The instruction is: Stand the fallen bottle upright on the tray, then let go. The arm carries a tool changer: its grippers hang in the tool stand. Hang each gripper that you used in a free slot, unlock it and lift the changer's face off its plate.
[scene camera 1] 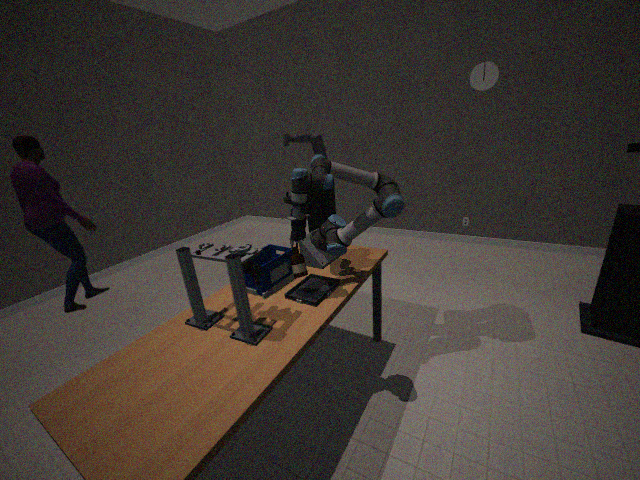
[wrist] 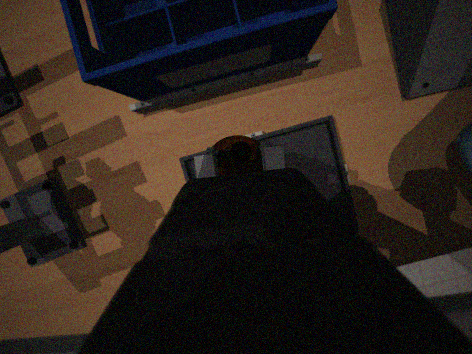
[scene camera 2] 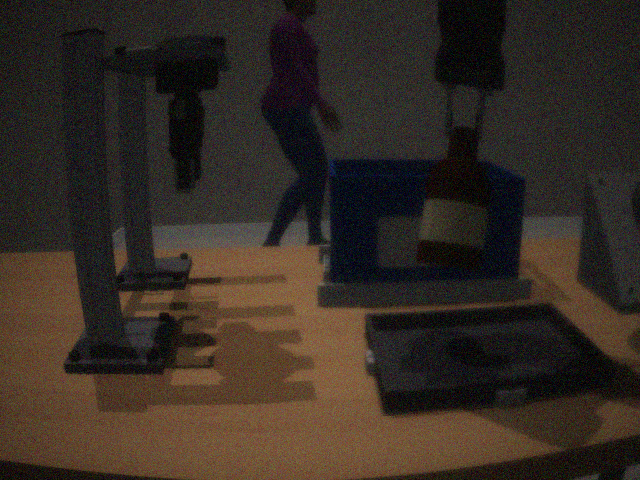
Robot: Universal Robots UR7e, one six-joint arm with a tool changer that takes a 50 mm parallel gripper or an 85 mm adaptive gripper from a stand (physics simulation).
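Frame: origin at the arm's base, x right, y ahead, z up, level; metres.
Seen in the pictures: arm's base, origin of its link: (scene camera 1: 319, 240).
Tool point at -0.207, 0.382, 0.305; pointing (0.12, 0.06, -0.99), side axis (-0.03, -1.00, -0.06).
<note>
Offsets run from my tool point to a thing's top centre, as dx, dy, dz. Level surfaces: height alone.
A brown bottle {+0.026, +0.019, -0.176} (scene camera 1: 298, 261) (scene camera 2: 455, 206) (wrist: 238, 152) with a pale label hangs nearly upright, neck up, in the air above the black tray {-0.032, -0.015, -0.401} (scene camera 1: 293, 297) (scene camera 2: 444, 403) (wrist: 341, 160). My gripper (scene camera 1: 296, 245) (scene camera 2: 465, 126) (wrist: 239, 162) is shut on the bottle's neck. The bottle's base is clear of the tray and tilts slightly in the scene camera 2 view. The tool stand (scene camera 1: 238, 294) (scene camera 2: 93, 196) stands left of the tray, and a second gripper (scene camera 2: 188, 180) hangs in it.
A blue crate {+0.252, +0.044, -0.251} (scene camera 1: 268, 272) (scene camera 2: 356, 191) (wrist: 200, 50) with compartments stands behind the tray. A grey angled block (scene camera 2: 612, 248) (wrist: 435, 55) stands to the right of the crate. A person (scene camera 1: 46, 206) (scene camera 2: 297, 113) is beyond the table {dz -0.426} (scene camera 1: 155, 382).
</note>
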